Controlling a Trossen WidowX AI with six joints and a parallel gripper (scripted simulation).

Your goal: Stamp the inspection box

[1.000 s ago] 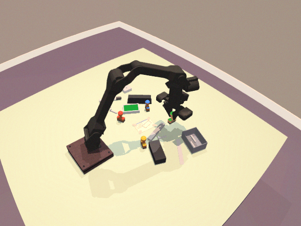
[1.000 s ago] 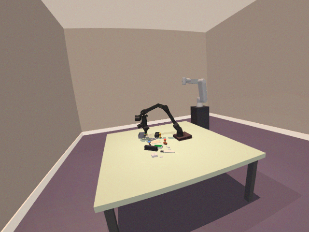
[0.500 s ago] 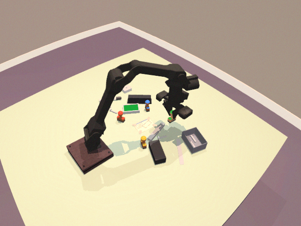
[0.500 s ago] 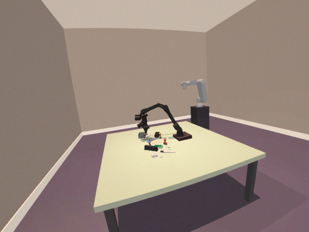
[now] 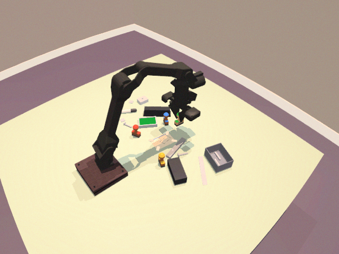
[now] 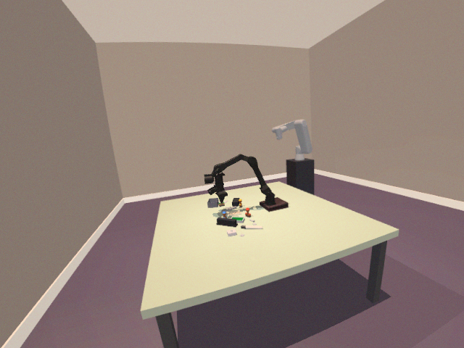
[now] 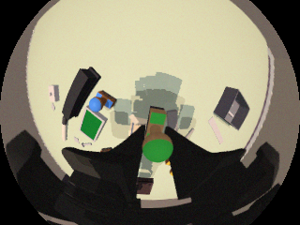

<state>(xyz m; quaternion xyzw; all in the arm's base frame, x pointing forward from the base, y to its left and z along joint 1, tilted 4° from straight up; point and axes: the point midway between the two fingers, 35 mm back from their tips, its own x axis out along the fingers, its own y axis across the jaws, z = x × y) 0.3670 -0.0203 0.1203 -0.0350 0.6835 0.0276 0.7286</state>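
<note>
Now: gripper tip 80 mm past the green ink pad, 150 mm to the right of it and 90 mm above it. Round my gripper tip: grey bar: 60 mm behind, 60 mm to the right, 90 mm below; blue-knobbed stamp: 100 mm to the left, 70 mm below; green-knobbed PASS stamp: right at my gripper tip.
</note>
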